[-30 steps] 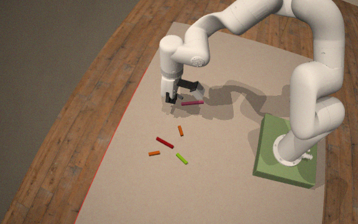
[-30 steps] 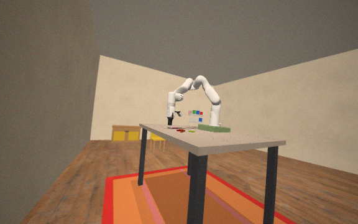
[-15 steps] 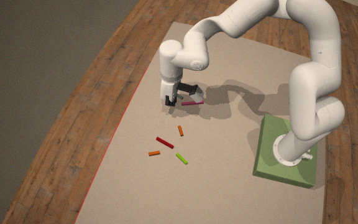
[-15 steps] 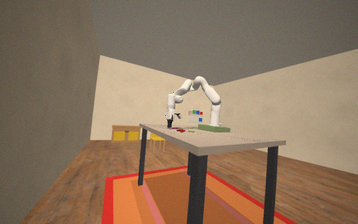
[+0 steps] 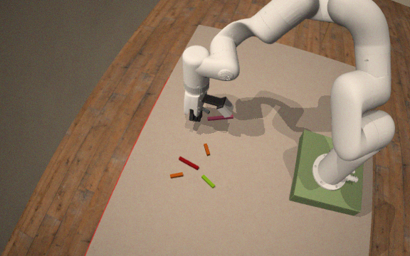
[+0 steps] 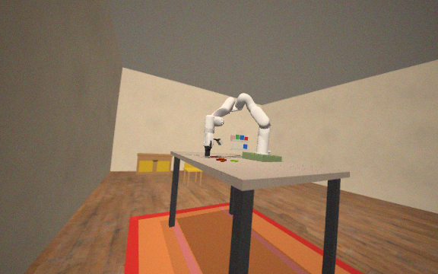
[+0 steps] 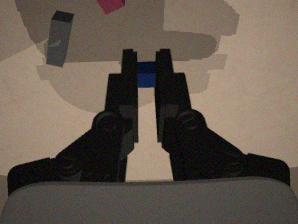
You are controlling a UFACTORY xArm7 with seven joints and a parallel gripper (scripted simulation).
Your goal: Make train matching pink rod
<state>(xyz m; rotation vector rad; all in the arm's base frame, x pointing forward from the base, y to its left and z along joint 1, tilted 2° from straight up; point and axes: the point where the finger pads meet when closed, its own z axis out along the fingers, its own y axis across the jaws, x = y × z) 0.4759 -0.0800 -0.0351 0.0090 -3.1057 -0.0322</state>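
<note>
The blue rod is 2 cm below my hand. From my hand the other things lie so: grey rod: 2 cm behind, 5 cm to the right, 3 cm below; then pink rod: 8 cm behind, 3 cm to the right, 3 cm below; then red rod: 3 cm behind, 17 cm to the left, 3 cm below.
</note>
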